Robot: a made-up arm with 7 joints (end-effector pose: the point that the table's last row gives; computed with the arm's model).
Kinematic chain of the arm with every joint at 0, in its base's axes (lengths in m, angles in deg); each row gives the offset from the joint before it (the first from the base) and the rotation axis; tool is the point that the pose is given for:
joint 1: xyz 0 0 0.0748 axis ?
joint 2: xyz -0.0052 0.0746 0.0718 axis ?
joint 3: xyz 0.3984 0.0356 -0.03 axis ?
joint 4: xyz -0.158 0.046 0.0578 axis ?
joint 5: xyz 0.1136 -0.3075 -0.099 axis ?
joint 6: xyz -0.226 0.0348 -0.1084 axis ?
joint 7: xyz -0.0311 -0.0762 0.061 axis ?
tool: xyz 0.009 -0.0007 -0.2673
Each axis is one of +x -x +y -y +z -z.
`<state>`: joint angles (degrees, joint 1 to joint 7).
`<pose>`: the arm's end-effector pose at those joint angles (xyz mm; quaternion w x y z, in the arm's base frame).
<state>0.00 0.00 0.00 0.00 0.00 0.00 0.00</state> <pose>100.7 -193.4 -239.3 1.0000 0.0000 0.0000 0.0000</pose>
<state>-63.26 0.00 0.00 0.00 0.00 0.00 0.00</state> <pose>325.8 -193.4 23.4 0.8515 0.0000 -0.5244 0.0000</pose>
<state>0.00 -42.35 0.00 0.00 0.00 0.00 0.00</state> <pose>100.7 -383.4 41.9 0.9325 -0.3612 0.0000 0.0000</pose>
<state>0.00 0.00 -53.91 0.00 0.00 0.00 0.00</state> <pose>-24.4 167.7 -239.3 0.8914 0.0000 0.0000 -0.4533</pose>
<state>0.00 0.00 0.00 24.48 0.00 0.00 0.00</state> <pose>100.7 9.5 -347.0 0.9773 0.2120 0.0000 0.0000</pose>
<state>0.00 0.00 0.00 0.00 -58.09 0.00 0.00</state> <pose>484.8 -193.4 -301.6 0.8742 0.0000 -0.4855 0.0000</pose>
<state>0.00 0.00 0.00 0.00 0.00 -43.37 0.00</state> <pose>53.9 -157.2 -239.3 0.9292 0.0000 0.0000 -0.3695</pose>
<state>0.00 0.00 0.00 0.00 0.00 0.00 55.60</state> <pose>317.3 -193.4 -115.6 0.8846 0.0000 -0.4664 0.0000</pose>
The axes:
joint 1: +y
joint 2: +x
joint 3: +z
joint 4: +x
joint 5: +y
joint 6: +z
joint 7: -y

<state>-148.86 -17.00 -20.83 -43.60 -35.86 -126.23 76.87</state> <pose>1.8 -268.9 -136.5 0.6641 -0.4017 0.1086 0.6212</pose>
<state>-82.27 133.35 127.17 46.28 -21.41 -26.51 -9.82</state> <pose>-201.3 655.5 480.1 0.2594 -0.0655 0.3831 -0.8841</pose>
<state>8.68 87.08 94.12 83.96 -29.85 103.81 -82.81</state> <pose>190.9 604.4 41.5 0.2184 0.1753 -0.7576 0.5895</pose>
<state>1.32 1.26 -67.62 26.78 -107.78 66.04 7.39</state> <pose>365.0 -216.9 -104.1 0.5543 -0.6758 -0.4625 -0.1489</pose>
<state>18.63 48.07 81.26 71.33 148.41 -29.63 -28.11</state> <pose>768.9 236.1 -94.8 0.0583 -0.5871 0.3296 0.7370</pose>
